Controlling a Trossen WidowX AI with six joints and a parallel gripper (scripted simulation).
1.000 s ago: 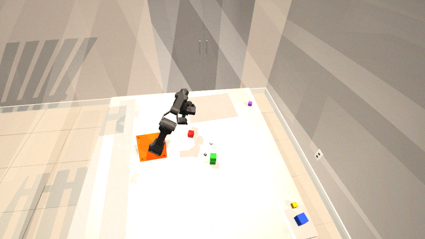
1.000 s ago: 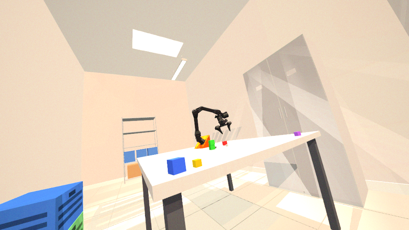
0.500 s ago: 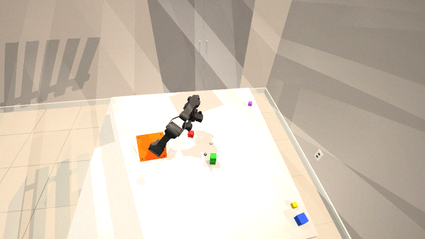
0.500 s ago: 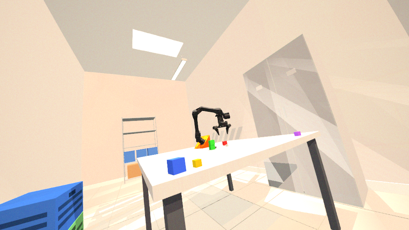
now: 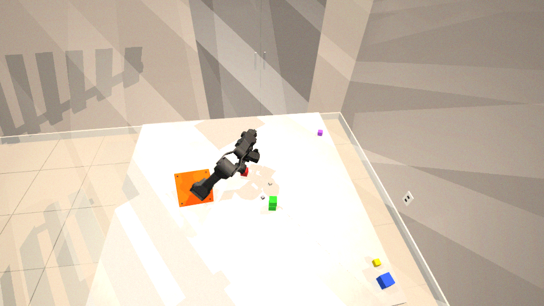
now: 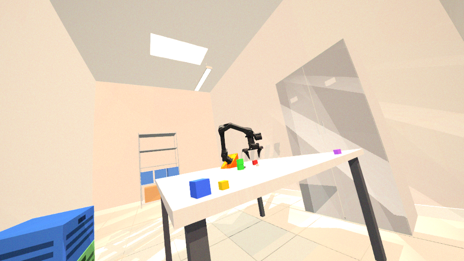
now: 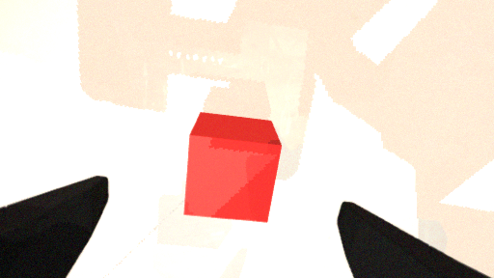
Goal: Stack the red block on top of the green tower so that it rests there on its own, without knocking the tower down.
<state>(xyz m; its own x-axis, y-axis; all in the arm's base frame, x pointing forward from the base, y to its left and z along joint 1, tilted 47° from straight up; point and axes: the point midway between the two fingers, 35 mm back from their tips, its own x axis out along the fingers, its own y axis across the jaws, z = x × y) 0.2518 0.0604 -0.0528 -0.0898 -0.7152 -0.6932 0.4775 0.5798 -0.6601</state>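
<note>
The red block lies 40 mm below my gripper tip. Round my gripper tip: yellow cube (680 mm to the right, 440 mm ahead, 40 mm below); then blue cube (760 mm to the right, 430 mm ahead, 30 mm below); then purple cube (580 mm ahead, 190 mm to the left, 40 mm below).
</note>
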